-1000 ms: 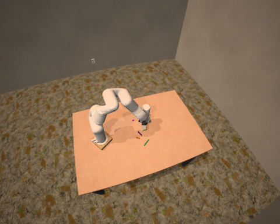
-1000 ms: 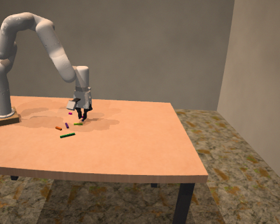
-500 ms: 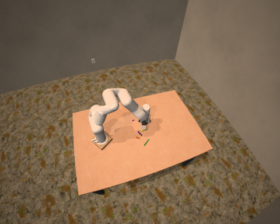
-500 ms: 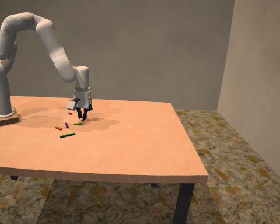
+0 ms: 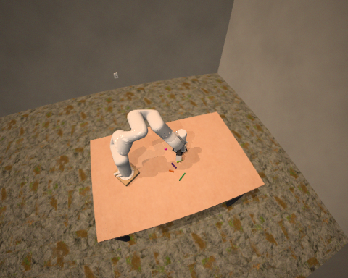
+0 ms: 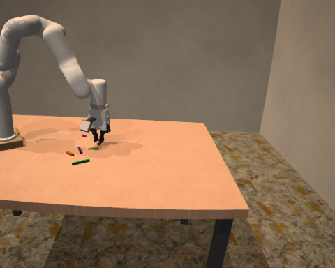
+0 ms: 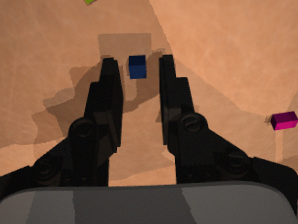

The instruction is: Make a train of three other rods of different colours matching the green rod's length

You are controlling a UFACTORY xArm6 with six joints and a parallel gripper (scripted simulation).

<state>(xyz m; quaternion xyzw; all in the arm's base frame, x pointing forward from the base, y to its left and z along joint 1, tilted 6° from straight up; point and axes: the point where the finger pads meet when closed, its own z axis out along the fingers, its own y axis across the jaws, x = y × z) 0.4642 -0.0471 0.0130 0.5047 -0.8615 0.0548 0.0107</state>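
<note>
My hand is 3 cm above the blue rod. Also, from my hand: orange rod: 14 cm behind, 10 cm to the right, 3 cm below; then lime rod: 3 cm behind, 5 cm to the right, 3 cm below; then purple rod: 9 cm behind, 6 cm to the right, 3 cm below.
</note>
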